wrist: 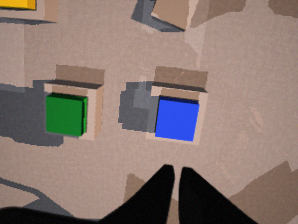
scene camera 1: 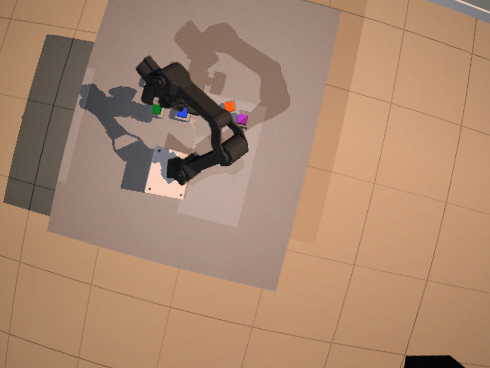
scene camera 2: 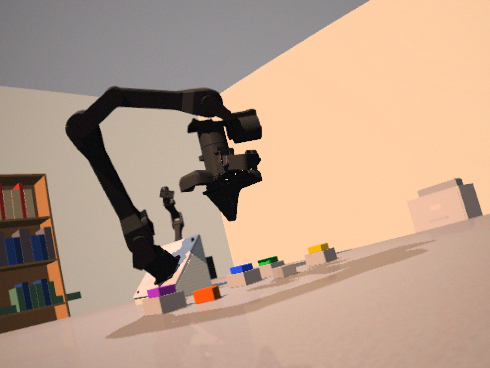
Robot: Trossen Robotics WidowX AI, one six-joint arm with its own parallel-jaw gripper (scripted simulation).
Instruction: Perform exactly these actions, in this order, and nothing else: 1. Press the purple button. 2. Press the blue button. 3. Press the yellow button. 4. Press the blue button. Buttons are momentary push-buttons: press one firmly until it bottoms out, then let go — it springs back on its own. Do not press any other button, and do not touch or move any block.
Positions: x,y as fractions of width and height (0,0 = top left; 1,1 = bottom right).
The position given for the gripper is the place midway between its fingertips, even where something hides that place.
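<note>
Shut and holding nothing, the gripper (scene camera 2: 0.47,0.60) is visible in the scene. The wrist view has the gripper (wrist: 0.59,0.78) too, together with a blue button (wrist: 0.60,0.53) and a green button (wrist: 0.22,0.51).
</note>
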